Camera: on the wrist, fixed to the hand. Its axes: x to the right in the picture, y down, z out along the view.
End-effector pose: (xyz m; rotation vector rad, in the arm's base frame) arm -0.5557 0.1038 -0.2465 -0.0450 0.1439 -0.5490
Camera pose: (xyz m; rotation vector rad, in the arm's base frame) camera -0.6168 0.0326 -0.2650 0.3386 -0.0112 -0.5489
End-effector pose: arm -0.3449 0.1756 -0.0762 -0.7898 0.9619 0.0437
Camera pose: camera -0.3386 0.0962 -0.0232 -0.4040 0.8991 -0.1143
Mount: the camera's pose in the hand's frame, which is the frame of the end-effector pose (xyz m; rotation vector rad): -0.0120 -0.0908 -0.0277 0.4055 -0.0434 0.0195
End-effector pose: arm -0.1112 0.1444 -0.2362 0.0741 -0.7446 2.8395
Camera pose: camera -0.0803 0.2331 -0.2179 0.1898 -0.1668 2.9698
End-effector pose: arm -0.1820 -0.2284 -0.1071 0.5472 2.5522 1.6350
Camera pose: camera -0.2012 -0.2903 -0.1775 0.6241 2.8632 1.0924
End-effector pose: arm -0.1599 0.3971 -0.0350 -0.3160 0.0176 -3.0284
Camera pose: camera -0.1625 0.4887 -0.0626 -0.3388 -0.5822 -2.9086
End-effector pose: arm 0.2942 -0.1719 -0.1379 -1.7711 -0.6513 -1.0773
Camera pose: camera 0.2060 -0.1580 -0.1036 -1.4482 -0.8141 -0.8258
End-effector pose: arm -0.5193 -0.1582 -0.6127 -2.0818 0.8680 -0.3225
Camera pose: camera -0.4996 -0.1295 -0.5236 -1.6976 0.7276 -0.4049
